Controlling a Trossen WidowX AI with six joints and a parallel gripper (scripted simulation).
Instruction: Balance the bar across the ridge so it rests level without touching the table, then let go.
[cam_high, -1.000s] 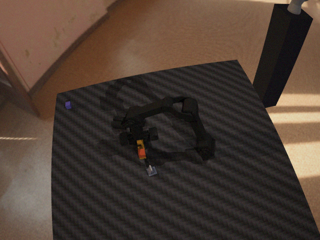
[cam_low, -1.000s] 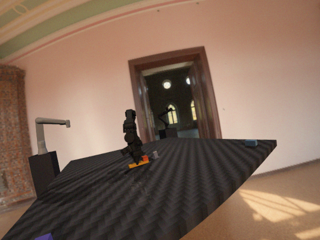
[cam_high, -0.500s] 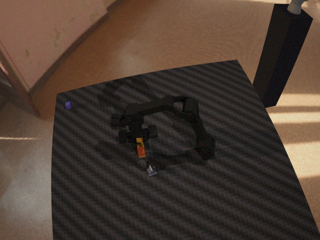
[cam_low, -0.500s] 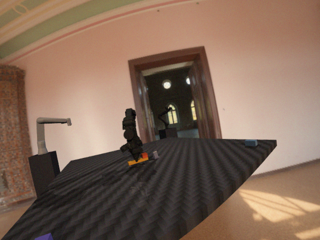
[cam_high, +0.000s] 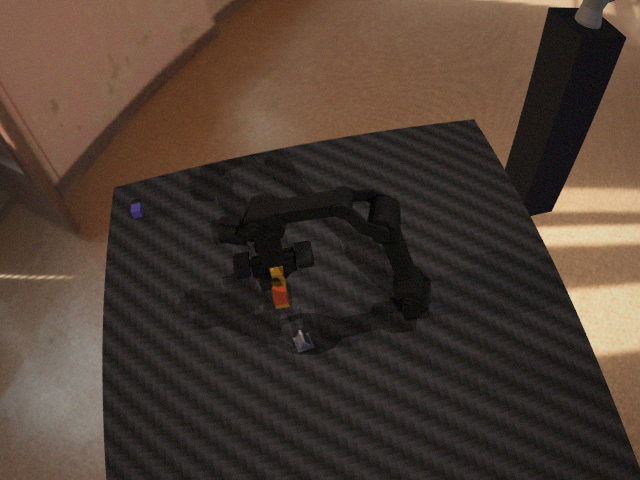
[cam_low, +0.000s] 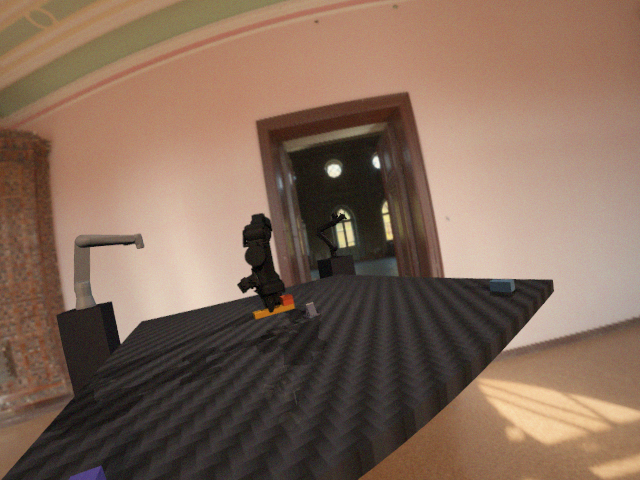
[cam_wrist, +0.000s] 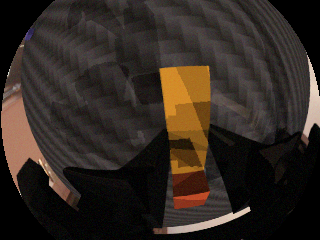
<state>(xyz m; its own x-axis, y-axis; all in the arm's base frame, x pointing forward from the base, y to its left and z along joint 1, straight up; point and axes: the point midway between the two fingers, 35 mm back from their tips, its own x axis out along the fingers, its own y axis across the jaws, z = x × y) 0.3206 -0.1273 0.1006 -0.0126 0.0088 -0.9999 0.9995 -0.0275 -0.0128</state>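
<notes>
The ridge lies 30 mm behind my gripper tip, 160 mm to the left of it and 20 mm below it. Also, from my gripper tip: small purple cube (420 mm ahead, 370 mm to the right, 50 mm below); bar (40 mm to the left, 10 mm above); blue-grey block (420 mm ahead, 630 mm to the left, 50 mm below).
</notes>
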